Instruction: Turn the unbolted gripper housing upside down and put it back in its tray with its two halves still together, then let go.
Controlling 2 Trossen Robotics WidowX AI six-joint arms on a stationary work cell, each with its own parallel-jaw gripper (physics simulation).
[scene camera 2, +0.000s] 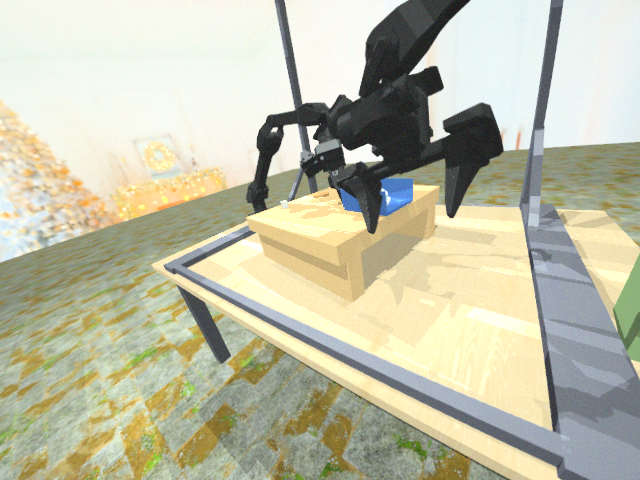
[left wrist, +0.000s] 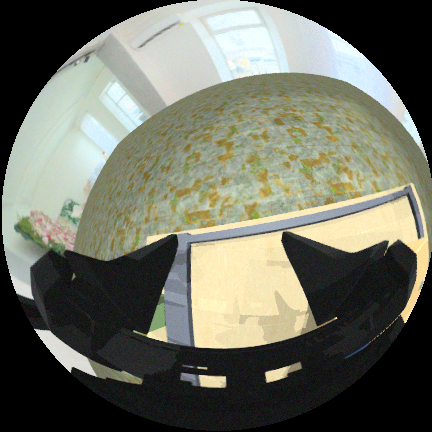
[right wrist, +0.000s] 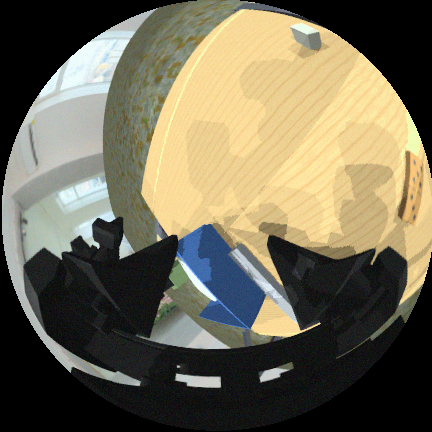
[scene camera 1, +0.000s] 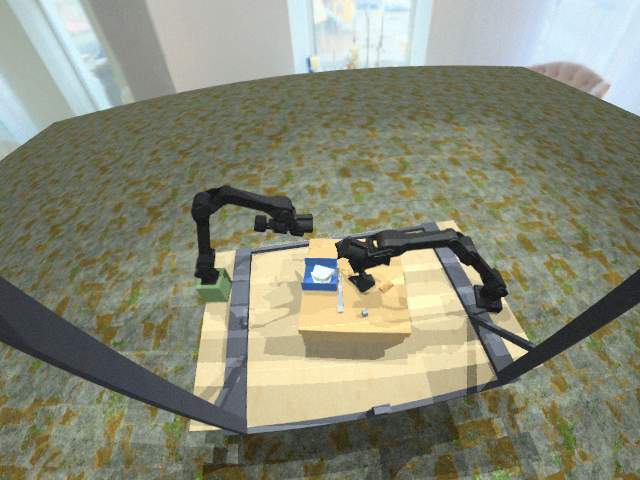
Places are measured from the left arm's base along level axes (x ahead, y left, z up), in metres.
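Where they show: left gripper, fingertip midpoint: (scene camera 2: 405, 226) (left wrist: 230, 238); right gripper, fingertip midpoint: (scene camera 2: 341, 197) (right wrist: 223, 240) (scene camera 1: 343, 268); left arm's base, origin of the base link: (right wrist: 168, 279) (scene camera 1: 210, 278); right arm's base, origin of the base link: (scene camera 1: 488, 296).
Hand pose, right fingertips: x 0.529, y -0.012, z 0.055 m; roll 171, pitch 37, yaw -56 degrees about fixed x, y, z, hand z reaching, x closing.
Things, the pixels of their top centre, and the offset from my right fingertips.
- white gripper housing, middle of its top: (right wrist: 192, 287) (scene camera 1: 321, 270) 0.078 m back, 0.021 m right, 0.020 m up
- blue tray, middle of its top: (right wrist: 188, 294) (scene camera 2: 375, 183) (scene camera 1: 319, 270) 0.084 m back, 0.024 m right, 0.028 m up
- raised wooden platform, middle of its top: (right wrist: 290, 234) (scene camera 2: 340, 201) (scene camera 1: 354, 279) 0.036 m ahead, 0.033 m right, 0.024 m down
- long grey bar, middle of its top: (right wrist: 276, 298) (scene camera 1: 339, 291) 0.018 m back, 0.089 m right, 0.014 m down
- small grey block, middle of its top: (scene camera 1: 365, 311) 0.059 m ahead, 0.175 m right, 0.002 m up
- orange perforated block, middle of its top: (scene camera 1: 386, 285) 0.146 m ahead, 0.072 m right, 0.016 m down
- green bin, middle of its top: (scene camera 1: 210, 277) (right wrist: 168, 279) 0.528 m back, 0.013 m left, 0.055 m down
The white gripper housing (scene camera 1: 323, 273) lies inside the blue tray (scene camera 1: 307, 285) (scene camera 2: 400, 188) (right wrist: 235, 290). A white sliver of it (right wrist: 200, 281) shows past the tray wall in the right wrist view. Which side faces up, and whether its halves are together, I cannot tell. My right gripper (right wrist: 223, 240) is open beside the tray, on the picture's right in scene camera 1, with nothing seen between its fingers. My left gripper (scene camera 1: 283, 224) (scene camera 2: 411, 223) (left wrist: 230, 238) is open and empty, high and away from the tray. It partly hides the tray in scene camera 2.
The tray stands on a raised wooden platform (scene camera 1: 325, 321) (scene camera 2: 310, 229). A long grey bar (scene camera 1: 340, 298) (right wrist: 257, 272) lies beside it. A small grey block (scene camera 1: 364, 312) (right wrist: 306, 37) and an orange perforated block (scene camera 1: 386, 285) (right wrist: 412, 187) lie farther right. A green bin (scene camera 1: 214, 290) stands far left.
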